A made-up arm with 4 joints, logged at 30 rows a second.
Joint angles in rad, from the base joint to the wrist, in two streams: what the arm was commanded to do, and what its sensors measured. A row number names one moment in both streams.
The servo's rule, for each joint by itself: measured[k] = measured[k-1] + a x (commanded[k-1-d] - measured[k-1]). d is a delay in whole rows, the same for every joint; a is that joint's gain. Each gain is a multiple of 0.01, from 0.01 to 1. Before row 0 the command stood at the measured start. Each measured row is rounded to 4 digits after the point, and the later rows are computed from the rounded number. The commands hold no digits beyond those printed.
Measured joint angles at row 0:
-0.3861 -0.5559 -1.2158 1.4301
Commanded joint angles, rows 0 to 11:
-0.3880 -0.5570 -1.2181 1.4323
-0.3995 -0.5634 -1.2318 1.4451
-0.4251 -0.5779 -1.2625 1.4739
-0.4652 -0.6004 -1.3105 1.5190
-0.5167 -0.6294 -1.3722 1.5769
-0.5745 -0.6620 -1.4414 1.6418
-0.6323 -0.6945 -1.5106 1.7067
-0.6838 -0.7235 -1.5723 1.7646
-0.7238 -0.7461 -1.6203 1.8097
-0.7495 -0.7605 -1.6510 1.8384
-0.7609 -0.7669 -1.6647 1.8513
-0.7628 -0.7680 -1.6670 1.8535
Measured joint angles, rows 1 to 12:
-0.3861 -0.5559 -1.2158 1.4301
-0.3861 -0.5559 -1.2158 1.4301
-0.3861 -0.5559 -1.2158 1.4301
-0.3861 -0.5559 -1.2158 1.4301
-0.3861 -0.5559 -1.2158 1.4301
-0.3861 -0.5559 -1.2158 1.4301
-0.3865 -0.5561 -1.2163 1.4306
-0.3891 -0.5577 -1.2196 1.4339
-0.3963 -0.5621 -1.2286 1.4431
-0.4101 -0.5705 -1.2458 1.4606
-0.4314 -0.5835 -1.2723 1.4873
-0.4600 -0.6008 -1.3078 1.5228
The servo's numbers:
d 6
a 0.20 0.22 0.21 0.23

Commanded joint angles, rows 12 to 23:
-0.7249 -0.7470 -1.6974 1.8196
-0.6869 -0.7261 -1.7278 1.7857
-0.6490 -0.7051 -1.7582 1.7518
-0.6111 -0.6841 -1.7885 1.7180
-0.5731 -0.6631 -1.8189 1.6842
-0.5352 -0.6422 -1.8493 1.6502
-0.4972 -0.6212 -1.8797 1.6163
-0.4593 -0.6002 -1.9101 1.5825
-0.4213 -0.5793 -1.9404 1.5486
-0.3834 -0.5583 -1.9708 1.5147
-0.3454 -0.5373 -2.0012 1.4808
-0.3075 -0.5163 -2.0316 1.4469
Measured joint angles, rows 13 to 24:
-0.4945 -0.6214 -1.3504 1.5651
-0.5324 -0.6439 -1.3970 1.6110
-0.5707 -0.6664 -1.4439 1.6567
-0.6065 -0.6871 -1.4874 1.6985
-0.6374 -0.7047 -1.5246 1.7336
-0.6625 -0.7186 -1.5545 1.7612
-0.6750 -0.7248 -1.5845 1.7746
-0.6774 -0.7251 -1.6146 1.7772
-0.6717 -0.7207 -1.6448 1.7714
-0.6596 -0.7126 -1.6750 1.7591
-0.6423 -0.7017 -1.7052 1.7419
-0.6209 -0.6886 -1.7355 1.7208

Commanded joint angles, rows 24 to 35:
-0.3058 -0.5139 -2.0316 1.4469
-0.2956 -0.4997 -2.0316 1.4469
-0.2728 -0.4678 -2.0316 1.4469
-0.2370 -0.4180 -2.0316 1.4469
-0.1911 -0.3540 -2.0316 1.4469
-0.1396 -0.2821 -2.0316 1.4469
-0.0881 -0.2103 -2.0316 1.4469
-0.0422 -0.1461 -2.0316 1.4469
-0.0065 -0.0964 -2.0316 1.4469
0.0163 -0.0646 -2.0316 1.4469
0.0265 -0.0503 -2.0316 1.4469
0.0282 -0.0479 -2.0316 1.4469
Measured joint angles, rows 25 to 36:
-0.5962 -0.6738 -1.7658 1.6968
-0.5688 -0.6576 -1.7961 1.6705
-0.5393 -0.6404 -1.8264 1.6425
-0.5081 -0.6223 -1.8567 1.6131
-0.4756 -0.6036 -1.8870 1.5827
-0.4420 -0.5844 -1.9174 1.5515
-0.4148 -0.5689 -1.9414 1.5274
-0.3910 -0.5537 -1.9603 1.5089
-0.3674 -0.5348 -1.9753 1.4946
-0.3413 -0.5091 -1.9871 1.4836
-0.3113 -0.4750 -1.9964 1.4752
-0.2770 -0.4326 -2.0038 1.4687

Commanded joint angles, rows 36 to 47:
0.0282 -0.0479 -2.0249 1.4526
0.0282 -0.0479 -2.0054 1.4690
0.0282 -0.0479 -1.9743 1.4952
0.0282 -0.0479 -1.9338 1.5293
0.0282 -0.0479 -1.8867 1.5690
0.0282 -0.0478 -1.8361 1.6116
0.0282 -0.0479 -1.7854 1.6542
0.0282 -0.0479 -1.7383 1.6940
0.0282 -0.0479 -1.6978 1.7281
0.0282 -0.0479 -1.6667 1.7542
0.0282 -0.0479 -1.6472 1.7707
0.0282 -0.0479 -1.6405 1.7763
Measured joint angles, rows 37 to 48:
-0.2392 -0.3837 -2.0096 1.4637
-0.1998 -0.3314 -2.0142 1.4598
-0.1611 -0.2797 -2.0179 1.4568
-0.1256 -0.2324 -2.0208 1.4545
-0.0952 -0.1923 -2.0231 1.4528
-0.0705 -0.1605 -2.0249 1.4514
-0.0508 -0.1357 -2.0249 1.4517
-0.0350 -0.1164 -2.0208 1.4557
-0.0224 -0.1013 -2.0110 1.4648
-0.0123 -0.0896 -1.9948 1.4796
-0.0042 -0.0804 -1.9721 1.5002
0.0023 -0.0732 -1.9435 1.5258

